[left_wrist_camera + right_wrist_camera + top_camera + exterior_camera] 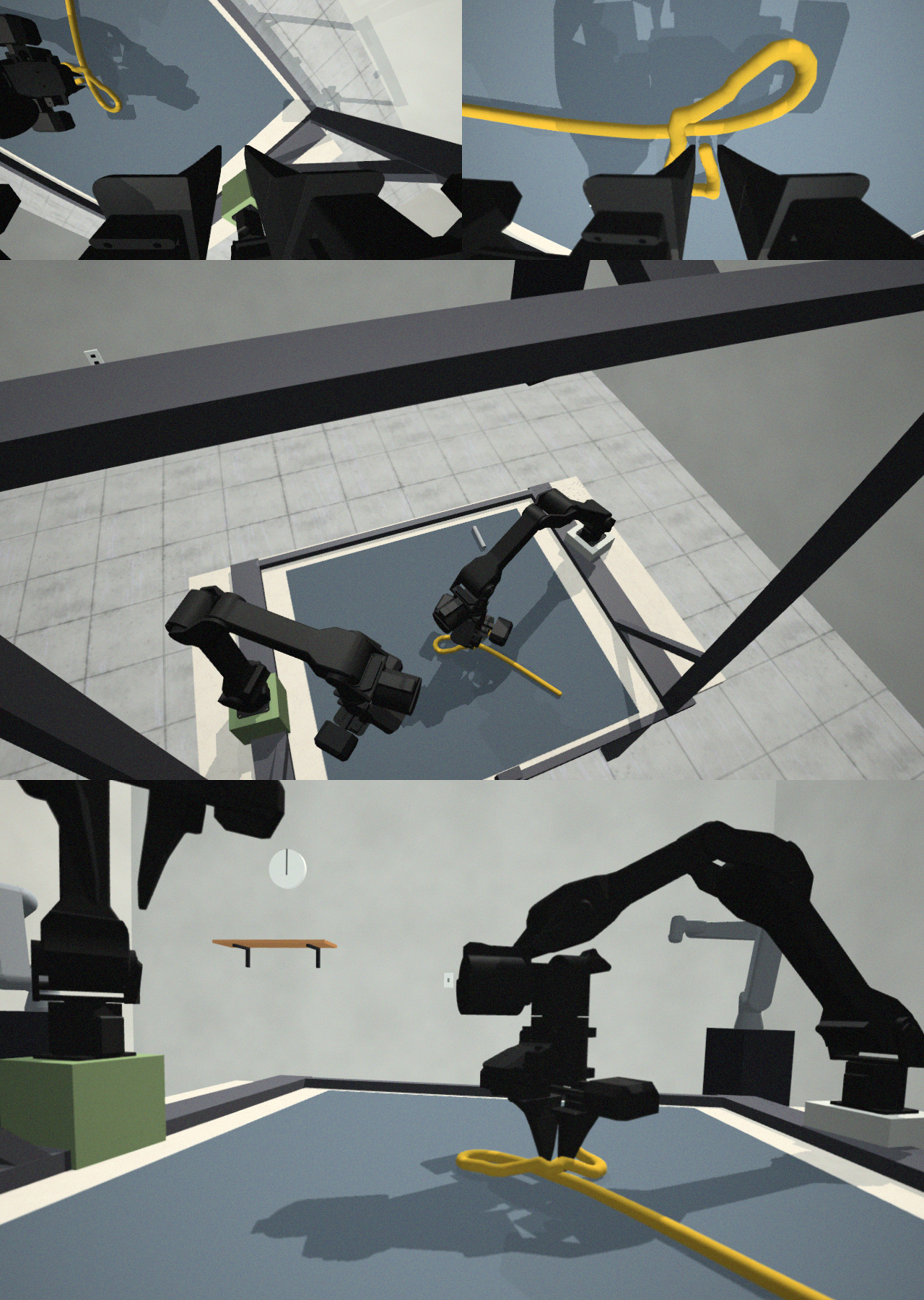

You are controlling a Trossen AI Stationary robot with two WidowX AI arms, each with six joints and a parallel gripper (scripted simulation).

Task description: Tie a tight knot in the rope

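My right hand is 50 mm to the right of the blue-grey mat, 40 mm above it and 30 mm short of it. The rest, counted from my right hand: grey cylinder (250 mm ahead, 190 mm to the right, 30 mm below).
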